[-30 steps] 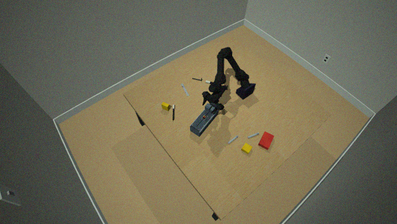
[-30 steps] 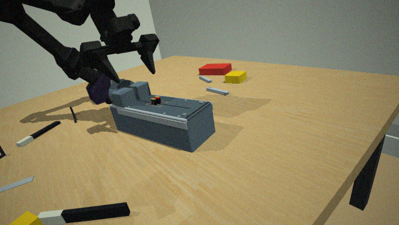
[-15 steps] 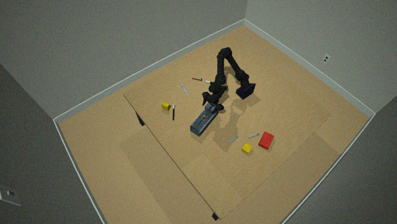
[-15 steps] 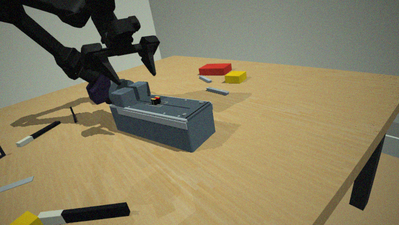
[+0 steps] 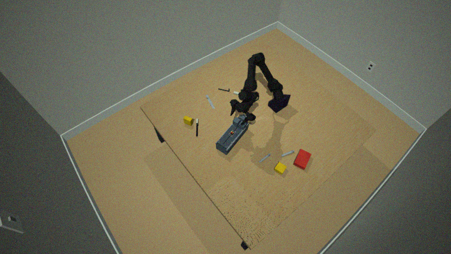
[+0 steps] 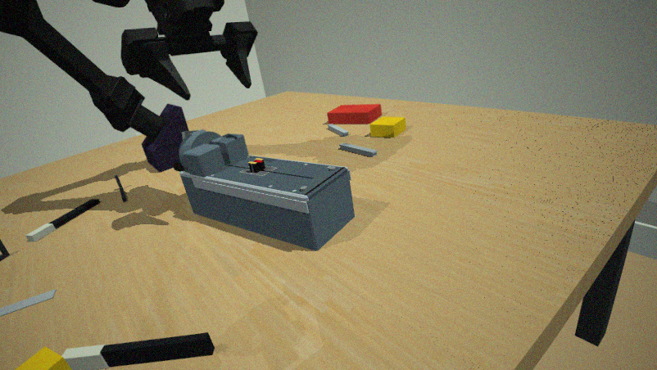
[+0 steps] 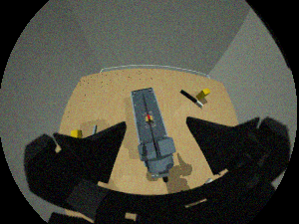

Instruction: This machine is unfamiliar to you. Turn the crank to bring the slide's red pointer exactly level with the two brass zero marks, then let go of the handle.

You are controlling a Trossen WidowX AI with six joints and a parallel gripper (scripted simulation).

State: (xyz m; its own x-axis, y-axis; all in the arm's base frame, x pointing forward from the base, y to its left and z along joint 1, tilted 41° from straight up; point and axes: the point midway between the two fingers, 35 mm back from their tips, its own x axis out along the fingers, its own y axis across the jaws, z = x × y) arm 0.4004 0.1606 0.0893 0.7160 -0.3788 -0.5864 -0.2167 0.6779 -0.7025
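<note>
Now: the dark crank handle 13 cm below my gripper tip, 13 cm behind it and 6 cm to the right of it. The rest, counted from my gripper tip: red pointer: 11 cm below, 4 cm ahead, 2 cm to the left; then red block: 40 cm to the left, 29 cm behind, 17 cm below; then grey bar: 35 cm to the right, 19 cm below.
</note>
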